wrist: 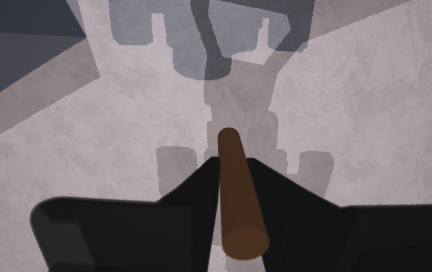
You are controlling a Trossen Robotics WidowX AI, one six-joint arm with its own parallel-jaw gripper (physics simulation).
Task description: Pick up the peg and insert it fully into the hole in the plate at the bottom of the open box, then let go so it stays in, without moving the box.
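Frame: origin at the arm's base, x ahead, y left, z up, level; centimetres.
Seen in the pictures: gripper, fingertip midpoint: (231, 165).
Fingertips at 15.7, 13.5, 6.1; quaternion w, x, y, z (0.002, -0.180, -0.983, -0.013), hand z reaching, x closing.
Note:
A point is followed by its place in that frame, as x, y, z.
A brown round peg (239, 192) @[15.5, 12.5, 9.7] is in the lower middle of the wrist view, between the two black fingers. Its near end face is at the bottom and its far end sticks out past the fingertips. My gripper (231, 165) @[15.7, 13.5, 6.1] is shut on the peg, with one finger on each side. The height of the peg above the table cannot be told. Part of a dark blue-grey box (37, 52) @[28.7, 3.2, -2.4] shows at the top left, apart from the peg. The plate and its hole do not show.
The pale mottled table top (360, 115) @[1.3, 19.3, -6.0] lies below the gripper. Several overlapping grey and brownish shadows of the arm and gripper fall across it at the top and middle. A brownish shadow band runs beside the box at the left.

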